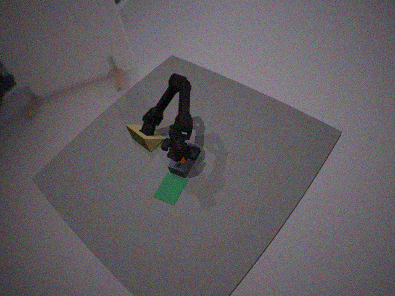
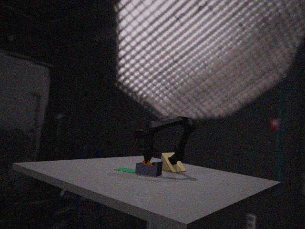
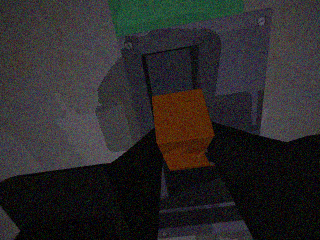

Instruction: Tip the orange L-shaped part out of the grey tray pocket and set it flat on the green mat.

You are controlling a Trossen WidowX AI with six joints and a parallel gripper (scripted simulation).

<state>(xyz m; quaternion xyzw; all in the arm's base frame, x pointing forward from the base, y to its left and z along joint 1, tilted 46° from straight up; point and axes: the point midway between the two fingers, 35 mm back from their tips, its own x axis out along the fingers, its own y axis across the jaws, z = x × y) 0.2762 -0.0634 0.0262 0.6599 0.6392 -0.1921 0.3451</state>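
The green mat is 140 mm to the right of my gripper tip, 80 mm below it and 10 mm ahead of it. The rest, counted from my gripper tip: orange L-shaped part 30 mm to the left, 30 mm below, 20 mm behind.
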